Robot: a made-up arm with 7 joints.
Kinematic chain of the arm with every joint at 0, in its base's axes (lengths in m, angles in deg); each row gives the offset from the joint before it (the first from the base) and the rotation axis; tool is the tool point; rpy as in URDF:
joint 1: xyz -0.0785 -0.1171 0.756 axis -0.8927 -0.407 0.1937
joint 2: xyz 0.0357 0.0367 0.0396 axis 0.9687 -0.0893 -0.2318
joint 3: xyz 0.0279 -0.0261 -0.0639 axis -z
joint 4: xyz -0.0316 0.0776 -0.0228 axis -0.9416 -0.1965 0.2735
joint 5: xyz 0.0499 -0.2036 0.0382 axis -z
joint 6: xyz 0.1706 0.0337 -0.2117 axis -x
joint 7: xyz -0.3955 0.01 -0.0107 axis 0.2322 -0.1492 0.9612
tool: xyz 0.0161 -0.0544 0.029 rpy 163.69 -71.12 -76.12
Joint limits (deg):
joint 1: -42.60..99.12
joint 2: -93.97..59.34
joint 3: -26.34..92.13
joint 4: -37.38..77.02
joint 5: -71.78..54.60
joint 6: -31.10..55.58
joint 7: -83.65..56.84
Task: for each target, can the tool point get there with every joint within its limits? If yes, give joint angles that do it. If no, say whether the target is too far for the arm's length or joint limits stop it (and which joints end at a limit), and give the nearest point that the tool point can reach.
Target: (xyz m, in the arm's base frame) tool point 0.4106 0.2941 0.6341
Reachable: no: joint limits stop it (at a limit: joint 3, joint 4, joint 6) | nearest point 0.1730 0.1721 0.6868 | short by 0.272 m
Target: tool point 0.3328 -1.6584 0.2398
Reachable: no: too far | nearest point 0.0269 -0.6248 0.6537 | short by 1.155 m
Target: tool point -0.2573 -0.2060 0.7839
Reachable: yes | joints 2.41 34.09 32.55 67.33 -12.59 11.26 -48.69
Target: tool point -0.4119 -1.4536 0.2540
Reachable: no: too far | nearest point -0.1367 -0.5844 0.5885 | short by 0.971 m
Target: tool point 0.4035 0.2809 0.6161
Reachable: no: joint limits stop it (at a limit: joint 3, joint 4, joint 6) | nearest point 0.1726 0.1649 0.6683 | short by 0.264 m
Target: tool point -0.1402 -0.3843 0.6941
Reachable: yes | joints -26.16 37.19 9.75 66.57 -51.07 7.59 -19.15
